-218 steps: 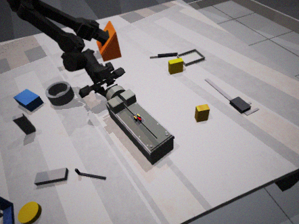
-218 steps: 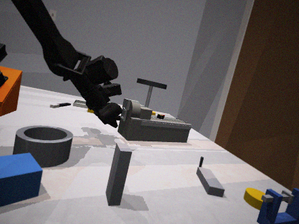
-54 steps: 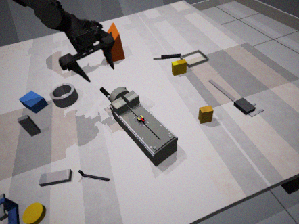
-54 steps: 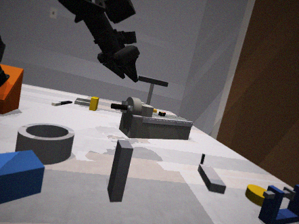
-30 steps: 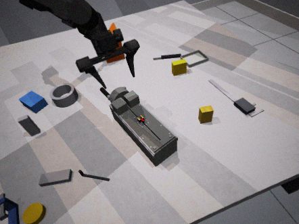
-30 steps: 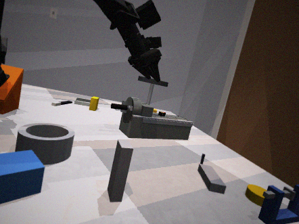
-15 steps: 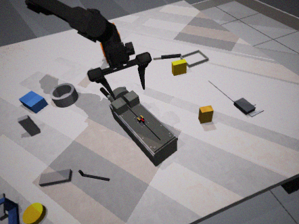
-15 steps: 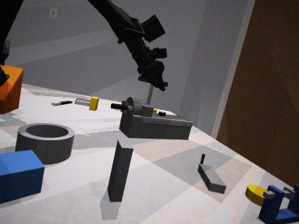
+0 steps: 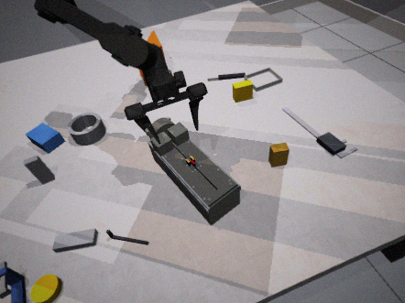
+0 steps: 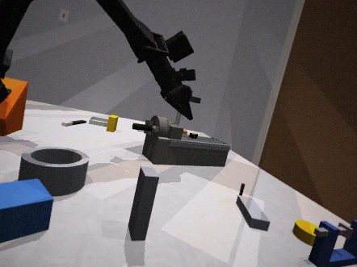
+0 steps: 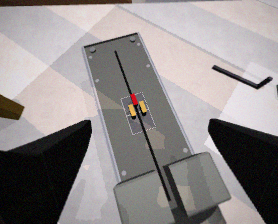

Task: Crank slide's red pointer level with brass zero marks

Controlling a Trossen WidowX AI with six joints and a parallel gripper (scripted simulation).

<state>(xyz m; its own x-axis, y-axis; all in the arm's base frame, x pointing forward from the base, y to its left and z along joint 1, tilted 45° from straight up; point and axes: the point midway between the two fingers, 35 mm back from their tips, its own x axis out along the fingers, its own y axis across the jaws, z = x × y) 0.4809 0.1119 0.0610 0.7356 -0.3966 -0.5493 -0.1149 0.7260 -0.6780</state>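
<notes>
The dark crank handle is 120 mm behind my gripper tip, 90 mm to the right of it and 40 mm below it. From my gripper tip the other things lie so: black hex key: 180 mm to the right, 140 mm ahead, 130 mm below; yellow disc: 320 mm to the right, 200 mm ahead, 130 mm below; red pointer: 60 mm below, 40 mm ahead, 20 mm to the left.
</notes>
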